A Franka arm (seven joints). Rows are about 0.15 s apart.
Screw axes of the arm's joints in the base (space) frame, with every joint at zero. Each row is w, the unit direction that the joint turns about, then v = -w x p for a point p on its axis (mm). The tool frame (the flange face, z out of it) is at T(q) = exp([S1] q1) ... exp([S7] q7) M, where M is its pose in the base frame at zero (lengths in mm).
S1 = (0, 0, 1, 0, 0, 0)
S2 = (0, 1, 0, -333, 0, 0)
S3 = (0, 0, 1, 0, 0, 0)
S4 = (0, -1, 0, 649, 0, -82.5)
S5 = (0, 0, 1, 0, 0, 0)
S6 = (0, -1, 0, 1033, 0, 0)
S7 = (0, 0, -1, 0, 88, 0)
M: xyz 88 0 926 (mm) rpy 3.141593 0 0 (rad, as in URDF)
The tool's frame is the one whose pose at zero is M.
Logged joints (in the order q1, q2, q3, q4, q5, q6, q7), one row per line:
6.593, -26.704, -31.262, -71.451, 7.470, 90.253, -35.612
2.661, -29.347, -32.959, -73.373, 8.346, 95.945, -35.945
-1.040, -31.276, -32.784, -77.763, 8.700, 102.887, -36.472
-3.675, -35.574, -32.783, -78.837, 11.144, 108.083, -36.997
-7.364, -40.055, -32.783, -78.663, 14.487, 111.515, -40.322
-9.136, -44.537, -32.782, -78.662, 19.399, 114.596, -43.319
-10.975, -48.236, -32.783, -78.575, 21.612, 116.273, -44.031
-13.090, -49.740, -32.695, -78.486, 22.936, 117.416, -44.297
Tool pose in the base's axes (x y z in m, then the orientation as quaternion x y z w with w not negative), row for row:
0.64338, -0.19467, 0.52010, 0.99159, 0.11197, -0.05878, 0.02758
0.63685, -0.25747, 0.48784, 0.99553, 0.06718, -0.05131, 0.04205
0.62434, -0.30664, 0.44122, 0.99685, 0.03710, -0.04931, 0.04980
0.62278, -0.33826, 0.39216, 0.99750, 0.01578, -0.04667, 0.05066
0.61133, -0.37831, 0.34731, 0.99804, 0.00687, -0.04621, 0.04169
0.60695, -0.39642, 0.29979, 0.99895, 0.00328, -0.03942, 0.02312
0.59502, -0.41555, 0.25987, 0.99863, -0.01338, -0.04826, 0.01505
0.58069, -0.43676, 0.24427, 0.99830, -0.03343, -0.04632, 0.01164
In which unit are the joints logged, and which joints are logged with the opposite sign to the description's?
The joints are logged in degrees. Opposite sign: q2.
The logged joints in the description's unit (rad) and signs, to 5 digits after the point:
0.11507, 0.46607, -0.54562, -1.24706, 0.13038, 1.57521, -0.62155
0.04644, 0.51220, -0.57524, -1.28060, 0.14567, 1.67456, -0.62736
-0.01815, 0.54587, -0.57219, -1.35722, 0.15184, 1.79572, -0.63656
-0.06414, 0.62088, -0.57217, -1.37597, 0.19450, 1.88640, -0.64572
-0.12853, 0.69909, -0.57217, -1.37293, 0.25285, 1.94630, -0.70375
-0.15945, 0.77732, -0.57215, -1.37291, 0.33858, 2.00008, -0.75606
-0.19155, 0.84188, -0.57217, -1.37139, 0.37720, 2.02935, -0.76849
-0.22846, 0.86813, -0.57064, -1.36984, 0.40031, 2.04930, -0.77313

